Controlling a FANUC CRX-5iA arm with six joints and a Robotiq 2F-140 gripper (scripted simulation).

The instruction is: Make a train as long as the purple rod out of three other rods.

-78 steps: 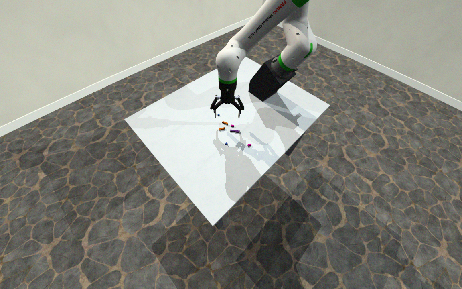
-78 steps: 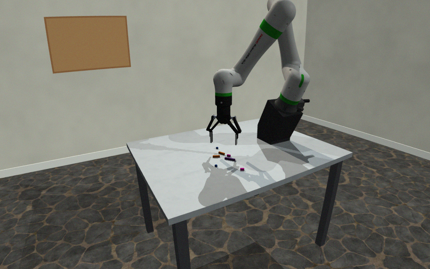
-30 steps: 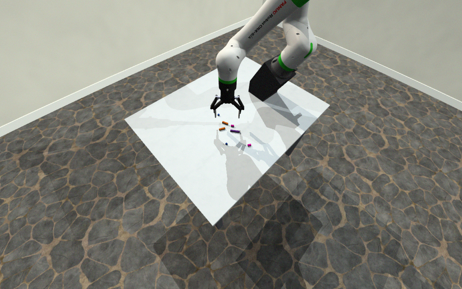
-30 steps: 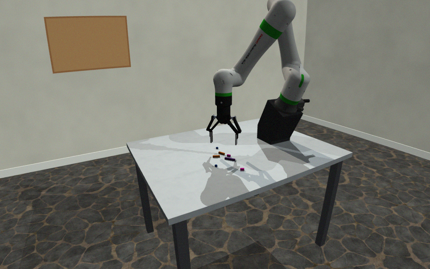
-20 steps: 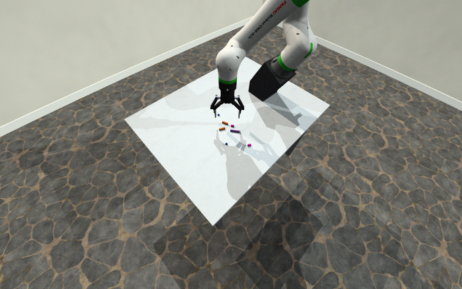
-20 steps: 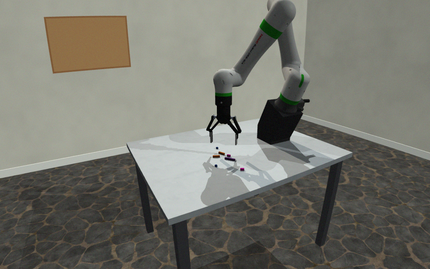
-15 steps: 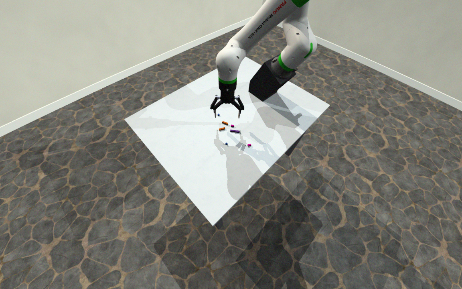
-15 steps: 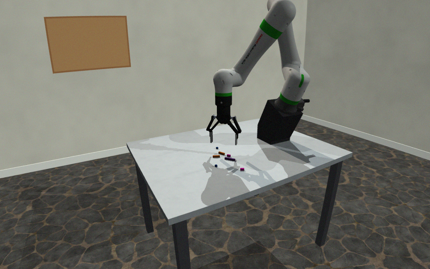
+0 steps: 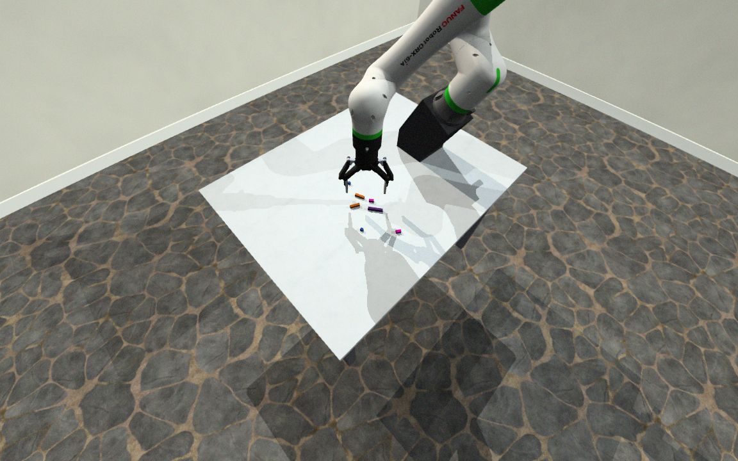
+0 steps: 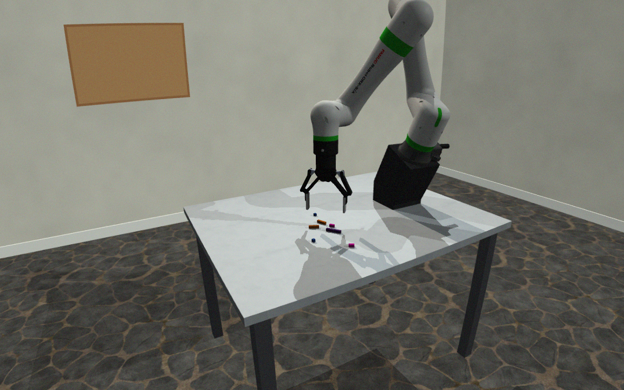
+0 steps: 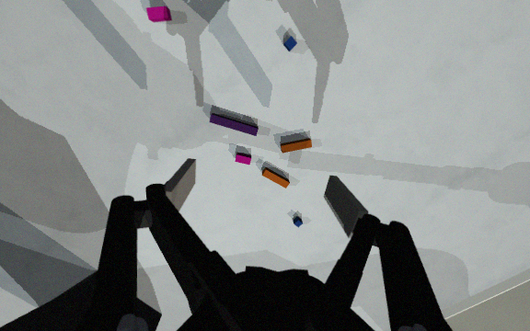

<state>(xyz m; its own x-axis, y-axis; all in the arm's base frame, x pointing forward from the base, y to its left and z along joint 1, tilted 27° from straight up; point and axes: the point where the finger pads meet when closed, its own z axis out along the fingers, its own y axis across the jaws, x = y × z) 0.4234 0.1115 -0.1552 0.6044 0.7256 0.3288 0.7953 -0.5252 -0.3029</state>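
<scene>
Now: the purple rod 1 cm behind my hand, 6 cm to the left of it and 7 cm below it.
</scene>
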